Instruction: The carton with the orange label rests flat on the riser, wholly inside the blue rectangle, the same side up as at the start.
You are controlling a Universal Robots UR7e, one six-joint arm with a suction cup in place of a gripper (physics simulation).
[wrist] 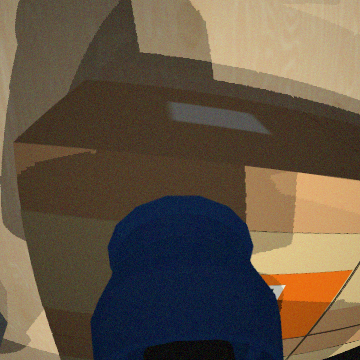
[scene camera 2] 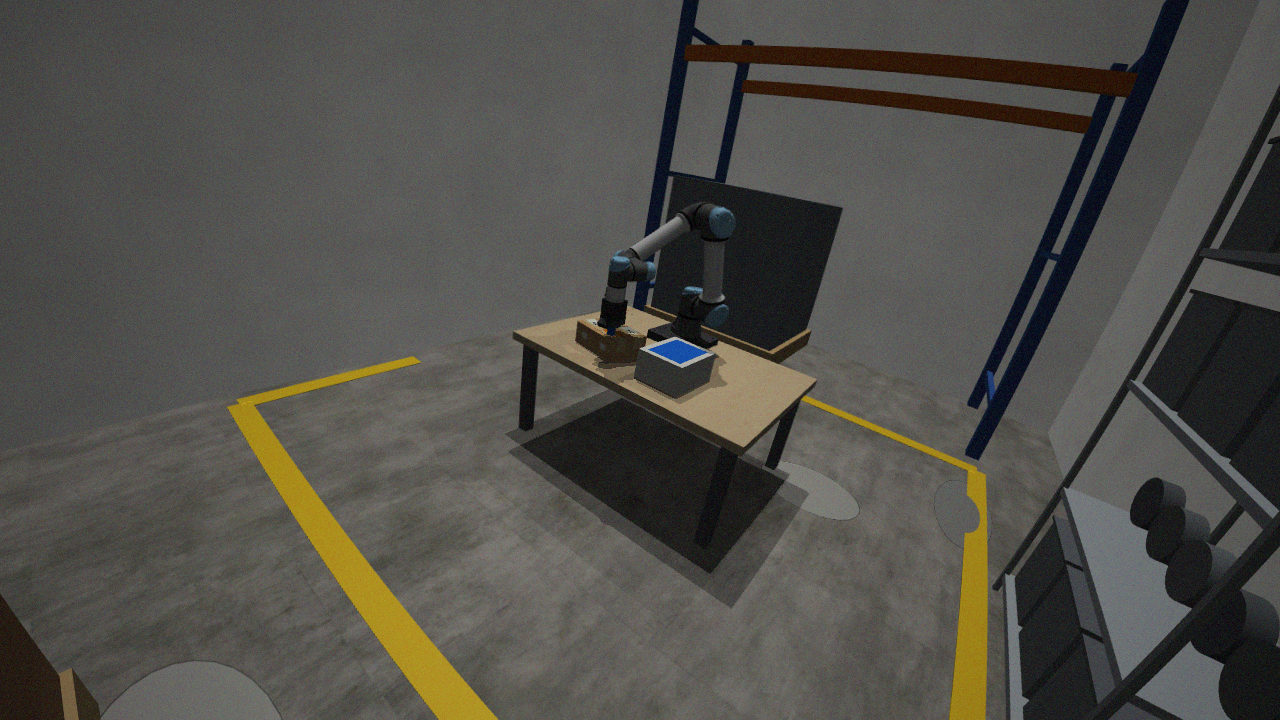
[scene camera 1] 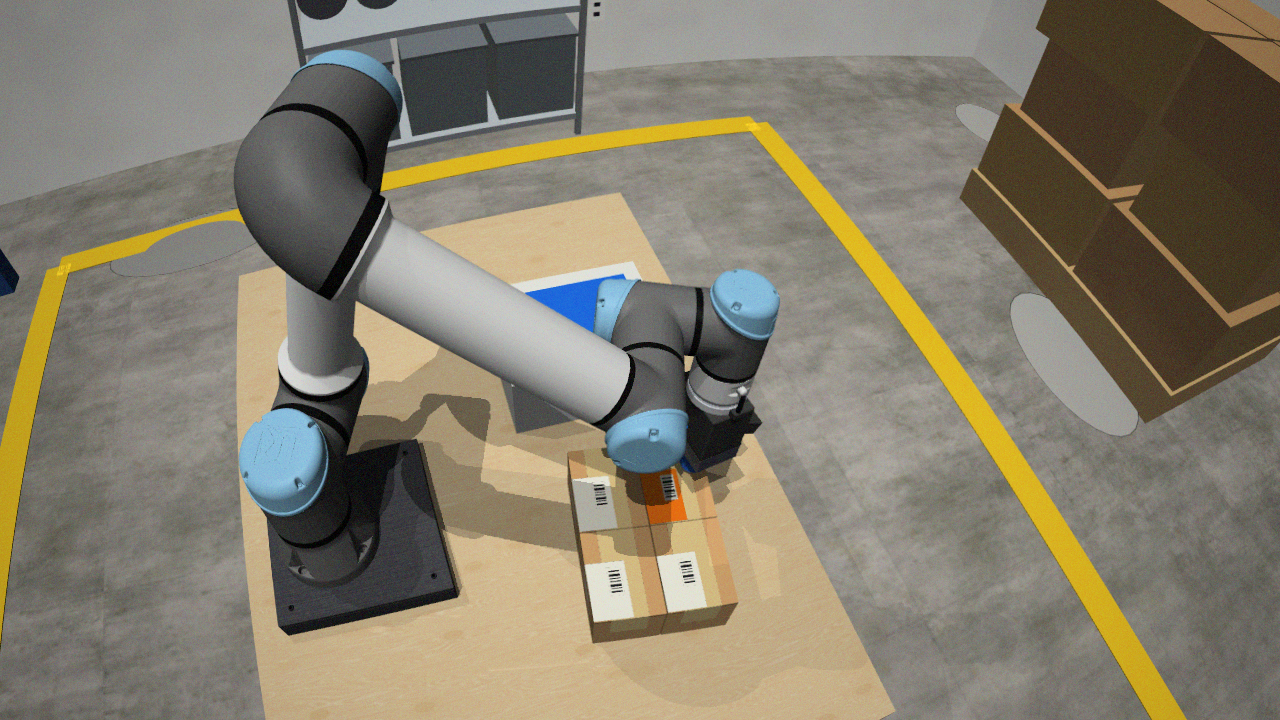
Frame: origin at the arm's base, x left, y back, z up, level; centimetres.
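Where they show: hand, its tool point: (wrist: 180, 259) (scene camera 2: 610, 333); arm's base, origin of its link: (scene camera 2: 685, 332) (scene camera 1: 329, 540).
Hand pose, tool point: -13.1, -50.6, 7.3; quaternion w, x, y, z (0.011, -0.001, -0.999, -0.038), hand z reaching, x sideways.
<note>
Each offset is from my tool point to the top centre of the thing, as dx, dy, dz. "*": to the spot under its first point.
The carton with the orange label {* -3.6, +5.5, -1.6} (scene camera 1: 669, 503) (wrist: 308, 291) lies flat on the table at the far right of a block of several cartons {-0.7, +3.0, -1.6} (scene camera 2: 610, 343). My suction cup (scene camera 1: 687, 465) (scene camera 2: 610, 330) (wrist: 182, 271) is right down at this carton's top near its far edge. I cannot tell if it touches. It carries nothing. The grey riser {+29.0, +3.5, +1.3} (scene camera 1: 533, 413) (scene camera 2: 669, 376) stands behind the cartons. Its top bears the blue rectangle {+29.0, +3.5, +1.3} (scene camera 1: 570, 302) (scene camera 2: 677, 350), partly hidden by my arm in scene camera 1.
A carton with a grey label {+2.2, +11.8, -1.6} (scene camera 1: 596, 503) and two with white labels {-10.5, +17.2, -1.5} (scene camera 1: 609, 580) {-13.5, +8.4, -1.5} (scene camera 1: 685, 570) touch the orange-label carton. The arm's base (scene camera 1: 376, 546) stands at the table's left. A pallet of large cartons (scene camera 1: 1155, 187) and a shelf unit (scene camera 1: 580, 67) stand outside the yellow floor line (scene camera 1: 966, 393).
</note>
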